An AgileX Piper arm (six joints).
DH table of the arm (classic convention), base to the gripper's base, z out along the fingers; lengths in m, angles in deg. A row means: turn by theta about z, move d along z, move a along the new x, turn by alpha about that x. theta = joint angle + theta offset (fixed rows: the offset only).
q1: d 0.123; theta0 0; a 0; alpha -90
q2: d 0; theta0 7.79; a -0.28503; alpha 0
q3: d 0; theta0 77.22; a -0.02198; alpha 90
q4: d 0.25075; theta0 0; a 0; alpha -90
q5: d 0; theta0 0; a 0; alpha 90
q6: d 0.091; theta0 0; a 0; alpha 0
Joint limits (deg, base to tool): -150..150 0..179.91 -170..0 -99.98..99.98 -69.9..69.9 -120..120
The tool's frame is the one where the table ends.
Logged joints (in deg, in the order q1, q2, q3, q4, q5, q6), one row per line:
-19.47, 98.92, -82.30, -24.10, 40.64, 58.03
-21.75, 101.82, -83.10, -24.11, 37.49, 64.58
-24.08, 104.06, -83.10, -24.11, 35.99, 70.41
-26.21, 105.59, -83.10, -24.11, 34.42, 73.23
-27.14, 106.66, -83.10, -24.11, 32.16, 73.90
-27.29, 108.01, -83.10, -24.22, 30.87, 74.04
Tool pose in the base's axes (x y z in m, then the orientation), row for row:
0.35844, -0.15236, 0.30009, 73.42, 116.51, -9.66
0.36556, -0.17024, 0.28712, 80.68, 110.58, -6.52
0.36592, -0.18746, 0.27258, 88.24, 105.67, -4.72
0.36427, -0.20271, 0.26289, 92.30, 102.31, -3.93
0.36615, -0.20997, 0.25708, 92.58, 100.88, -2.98
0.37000, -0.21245, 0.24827, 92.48, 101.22, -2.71
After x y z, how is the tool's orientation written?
As a rotation vector, in degrees.
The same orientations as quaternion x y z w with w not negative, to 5 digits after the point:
0.49659, 0.78804, -0.06534, 0.35794
0.54784, 0.75088, -0.04427, 0.36618
0.59753, 0.71556, -0.03196, 0.36041
0.62479, 0.69254, -0.02660, 0.35961
0.62885, 0.68523, -0.02024, 0.36687
0.62774, 0.68707, -0.01840, 0.36542

